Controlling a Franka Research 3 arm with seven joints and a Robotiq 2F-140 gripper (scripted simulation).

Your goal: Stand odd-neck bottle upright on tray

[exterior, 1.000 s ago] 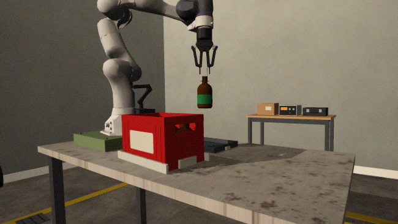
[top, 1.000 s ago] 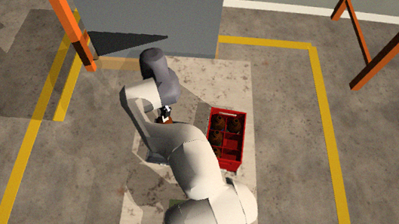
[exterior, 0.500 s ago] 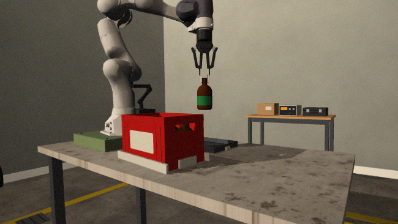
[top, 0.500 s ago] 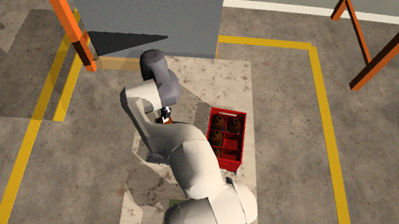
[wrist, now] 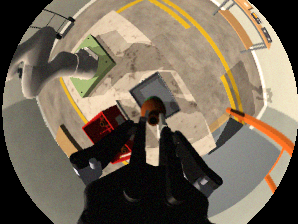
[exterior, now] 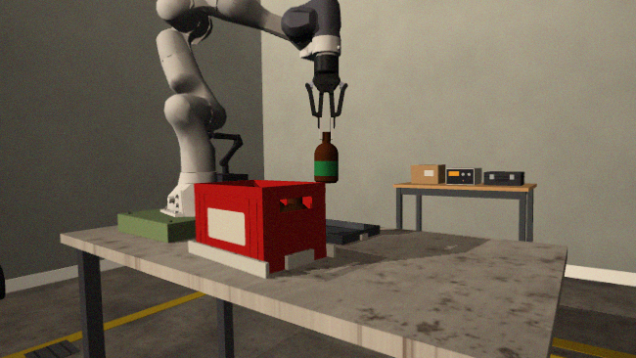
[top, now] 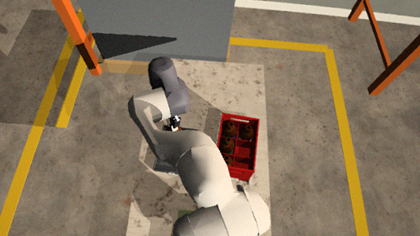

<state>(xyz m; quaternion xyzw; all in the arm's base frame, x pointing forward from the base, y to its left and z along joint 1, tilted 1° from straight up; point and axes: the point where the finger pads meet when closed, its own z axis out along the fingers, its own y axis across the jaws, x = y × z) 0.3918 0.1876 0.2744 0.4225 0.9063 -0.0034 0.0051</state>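
My gripper is now 9 cm above the brown bottle. Round my hand: dark tray: 31 cm below; red crate: 30 cm to the right, 24 cm below, 1 cm ahead.
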